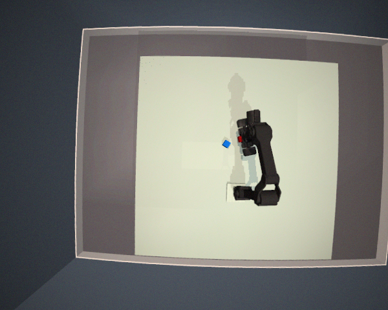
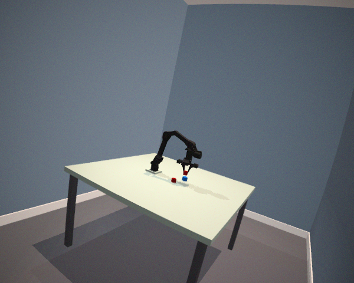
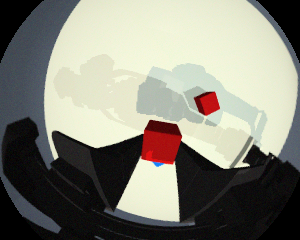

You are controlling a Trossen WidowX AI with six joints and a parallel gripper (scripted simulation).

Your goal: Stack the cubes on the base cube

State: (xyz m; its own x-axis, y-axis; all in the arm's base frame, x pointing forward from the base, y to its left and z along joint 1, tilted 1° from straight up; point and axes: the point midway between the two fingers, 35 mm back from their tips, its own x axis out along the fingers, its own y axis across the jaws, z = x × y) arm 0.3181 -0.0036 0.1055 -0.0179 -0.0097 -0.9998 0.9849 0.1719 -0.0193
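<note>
My gripper tip is now 2 cm past the blue cube, 7 cm to the right of it and 8 cm above it.
</note>
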